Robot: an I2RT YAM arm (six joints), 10 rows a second.
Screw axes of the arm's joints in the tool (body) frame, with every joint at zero. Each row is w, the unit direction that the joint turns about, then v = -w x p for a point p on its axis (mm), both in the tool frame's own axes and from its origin. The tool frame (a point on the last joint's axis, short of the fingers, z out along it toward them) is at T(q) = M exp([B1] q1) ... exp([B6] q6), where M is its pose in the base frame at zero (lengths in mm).
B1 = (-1, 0, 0, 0, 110.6, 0)
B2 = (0, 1, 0, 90.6, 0, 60)
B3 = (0, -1, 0, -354.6, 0, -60)
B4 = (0, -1, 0, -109.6, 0, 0)
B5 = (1, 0, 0, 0, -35.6, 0)
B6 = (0, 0, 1, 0, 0, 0)
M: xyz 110.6 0 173.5 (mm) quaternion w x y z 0.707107 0 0.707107 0
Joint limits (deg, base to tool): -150..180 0..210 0..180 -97..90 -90..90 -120..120
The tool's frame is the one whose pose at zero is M.
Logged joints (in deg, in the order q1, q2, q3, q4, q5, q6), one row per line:
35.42 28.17 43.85 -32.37 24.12 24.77
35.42 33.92 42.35 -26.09 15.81 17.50
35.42 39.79 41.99 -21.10 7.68 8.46
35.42 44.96 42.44 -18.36 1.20 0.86
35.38 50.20 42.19 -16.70 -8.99 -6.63
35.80 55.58 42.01 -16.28 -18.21 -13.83
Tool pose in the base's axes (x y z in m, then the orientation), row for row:
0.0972 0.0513 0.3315 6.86 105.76 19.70
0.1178 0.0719 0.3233 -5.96 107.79 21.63
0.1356 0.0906 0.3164 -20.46 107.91 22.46
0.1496 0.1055 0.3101 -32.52 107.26 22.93
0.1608 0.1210 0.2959 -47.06 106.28 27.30
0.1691 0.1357 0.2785 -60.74 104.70 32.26
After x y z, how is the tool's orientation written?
As a rotation vector, in degrees.
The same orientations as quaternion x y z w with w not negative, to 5 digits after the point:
0.05142 0.79271 0.14766 0.58921
-0.04437 0.80245 0.16103 0.57286
-0.15140 0.79851 0.16620 0.55843
-0.23894 0.78810 0.16848 0.54169
-0.34030 0.76853 0.19741 0.50456
-0.43062 0.74227 0.22871 0.45967

